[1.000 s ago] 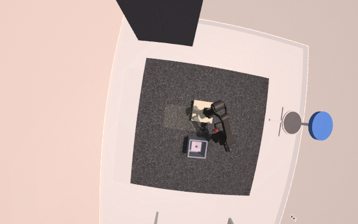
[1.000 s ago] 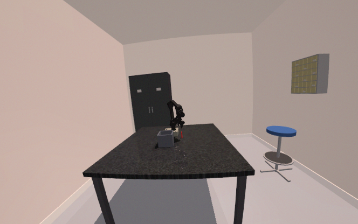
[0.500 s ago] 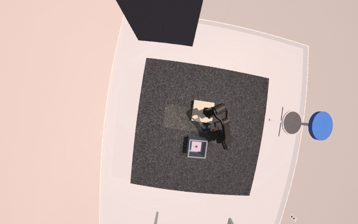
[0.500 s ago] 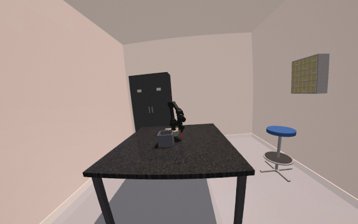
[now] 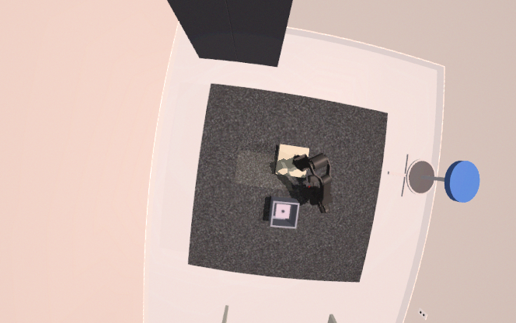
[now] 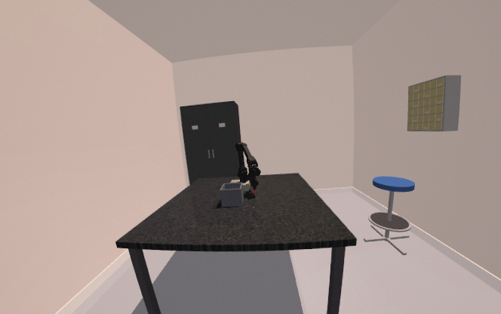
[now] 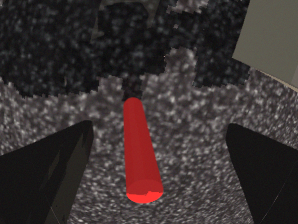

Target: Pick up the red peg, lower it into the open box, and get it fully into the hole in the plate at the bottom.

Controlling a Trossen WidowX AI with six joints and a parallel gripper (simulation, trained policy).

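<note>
My gripper tip is now 10 mm short of the red peg and 10 mm to the right of it.
</note>
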